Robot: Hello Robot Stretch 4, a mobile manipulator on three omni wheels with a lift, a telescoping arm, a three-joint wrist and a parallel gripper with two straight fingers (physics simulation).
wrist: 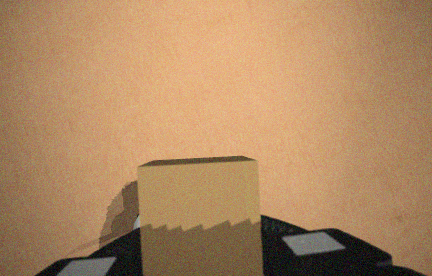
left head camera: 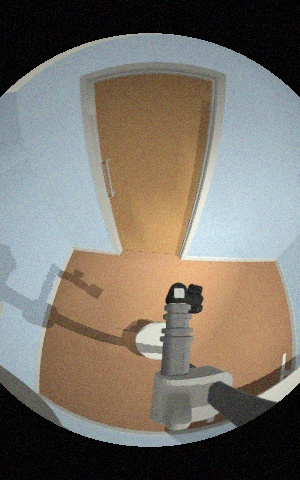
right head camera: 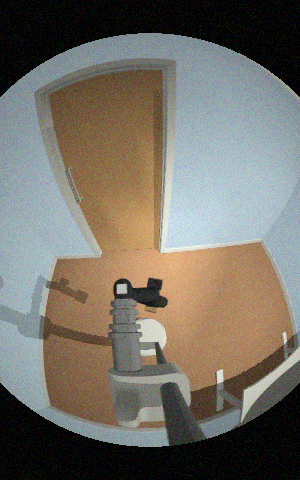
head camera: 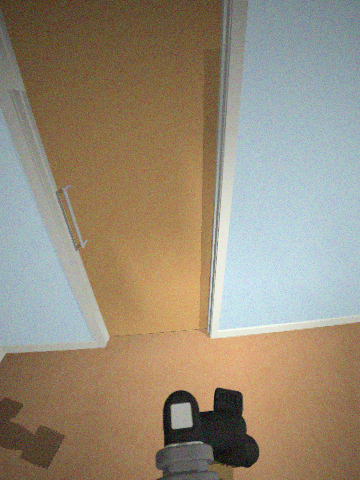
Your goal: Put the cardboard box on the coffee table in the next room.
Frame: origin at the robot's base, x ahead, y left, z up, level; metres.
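Seen in the pictures: gripper, fingertip midpoint: [wrist: 201, 237]; robot's base, origin of the base link: [left head camera: 155, 339] [right head camera: 146, 335].
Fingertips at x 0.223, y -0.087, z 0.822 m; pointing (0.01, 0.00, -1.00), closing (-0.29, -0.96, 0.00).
Offsets run from my fingertips to a thing's top centre. "*": to the spot under its first point.
The cardboard box {dx +0.003, dy -0.001, dz +0.032 m} [wrist: 200, 195] [right head camera: 151, 309] is a tan block, upright between the black fingers in the wrist view, with its lower part in shadow and cut off by the view's edge. A small bit of it shows under the wrist in the right head view. My gripper [wrist: 201, 237] is shut on the box and holds it above the brown floor. In the head view the black wrist hides nearly all of the box. A brown door {* dx +0.955, dy +0.201, dz +0.346 m} [head camera: 145, 200] [left head camera: 152, 165] [right head camera: 112, 165] fills the doorway straight ahead and looks closed. The coffee table does not show.
A long bar handle {* dx +0.958, dy +0.612, dz +0.273 m} [head camera: 75, 217] [left head camera: 109, 177] [right head camera: 74, 185] is at the door's left side. Blue walls [head camera: 300, 175] stand on both sides of the pale door frame [head camera: 227, 175]. A white table [right head camera: 272, 385] with a pale leg [right head camera: 219, 390] is at the lower right.
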